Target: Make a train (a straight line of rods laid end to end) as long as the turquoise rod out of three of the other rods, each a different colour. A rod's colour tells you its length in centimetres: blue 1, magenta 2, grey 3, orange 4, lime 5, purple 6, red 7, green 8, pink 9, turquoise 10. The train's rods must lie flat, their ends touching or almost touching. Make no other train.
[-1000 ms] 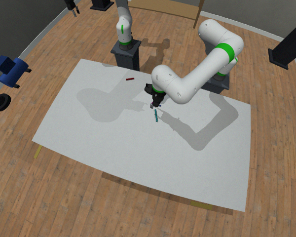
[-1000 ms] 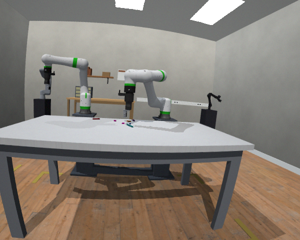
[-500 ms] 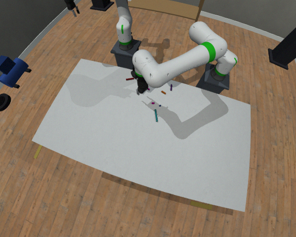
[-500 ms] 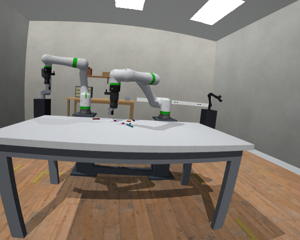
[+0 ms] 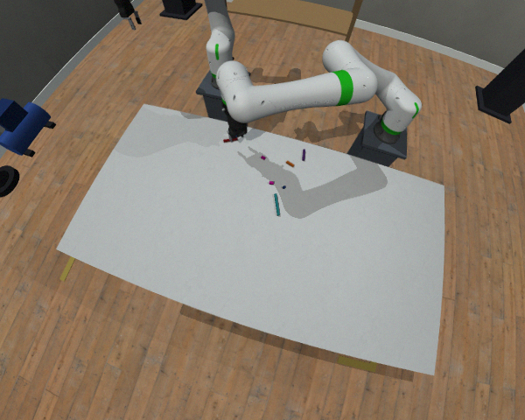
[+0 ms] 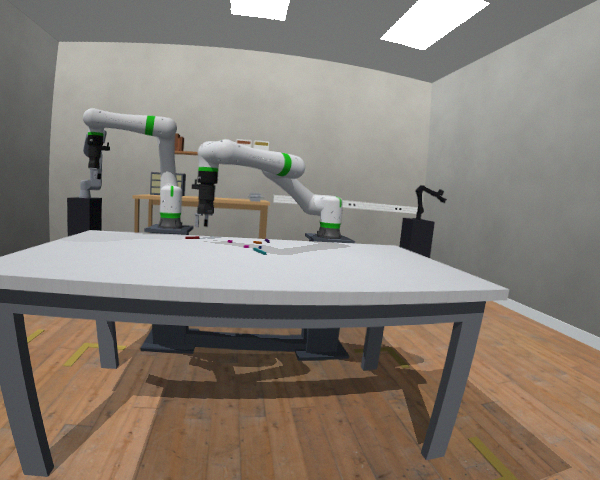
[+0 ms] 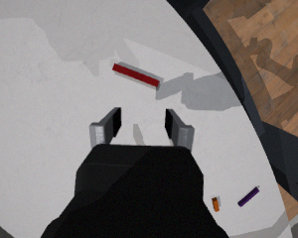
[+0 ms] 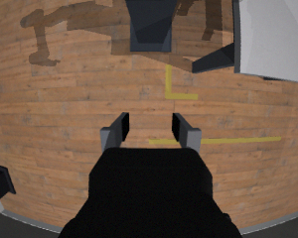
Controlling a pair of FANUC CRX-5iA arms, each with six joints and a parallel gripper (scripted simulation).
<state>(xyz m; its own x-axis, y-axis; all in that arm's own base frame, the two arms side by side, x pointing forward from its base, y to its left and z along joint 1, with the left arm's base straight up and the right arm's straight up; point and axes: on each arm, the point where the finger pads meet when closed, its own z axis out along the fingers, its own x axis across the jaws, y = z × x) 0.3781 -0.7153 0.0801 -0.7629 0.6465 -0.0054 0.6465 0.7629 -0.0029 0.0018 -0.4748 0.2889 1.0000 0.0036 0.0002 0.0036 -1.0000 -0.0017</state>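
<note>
The blue rod is 290 mm to the left of my left hand, 130 mm ahead of it and 80 mm below it. The rest, counted from my left hand: purple rod 320 mm to the left, 80 mm below, 70 mm behind; orange rod 270 mm to the left, 80 mm below; red rod 80 mm below, 50 mm to the right, 20 mm behind.
</note>
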